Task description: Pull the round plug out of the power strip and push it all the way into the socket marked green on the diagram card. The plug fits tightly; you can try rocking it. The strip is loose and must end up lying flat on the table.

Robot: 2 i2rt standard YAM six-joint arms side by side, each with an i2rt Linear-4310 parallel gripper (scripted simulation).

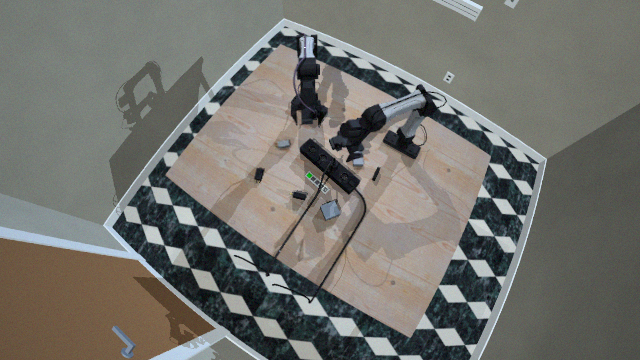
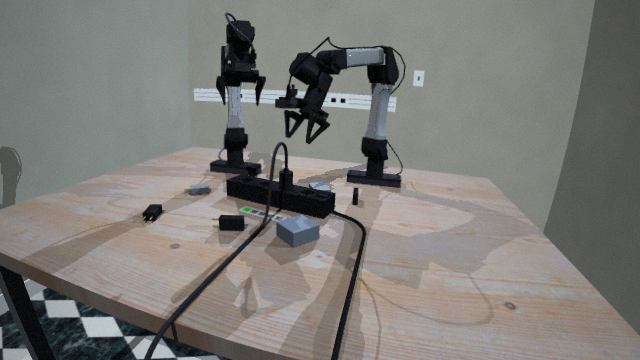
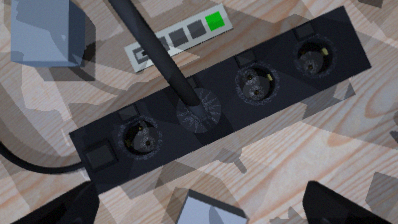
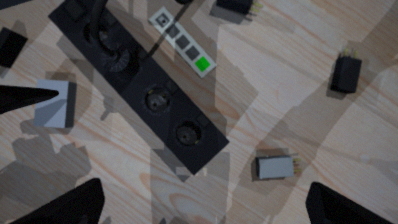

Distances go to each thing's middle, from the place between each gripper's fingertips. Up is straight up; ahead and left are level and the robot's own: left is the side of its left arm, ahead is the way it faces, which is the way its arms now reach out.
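Relative to the round plug (image 3: pixel 187 119), my left hand (image 2: pixel 297 140) is 30 mm to the left of it, 30 mm short of it and 120 mm above it. From my left hand, diagram card (image 3: pixel 192 31): 70 mm to the right, 120 mm ahead, 190 mm below; grey plug (image 4: pixel 267 166): 330 mm to the right, 10 mm ahead, 180 mm below.
From my right hand (image 2: pixel 241 105), round plug: 15 cm to the left, 5 cm ahead, 21 cm below; diagram card: 10 cm to the left, 13 cm ahead, 28 cm below; grey plug: 15 cm to the right, 3 cm ahead, 27 cm below.
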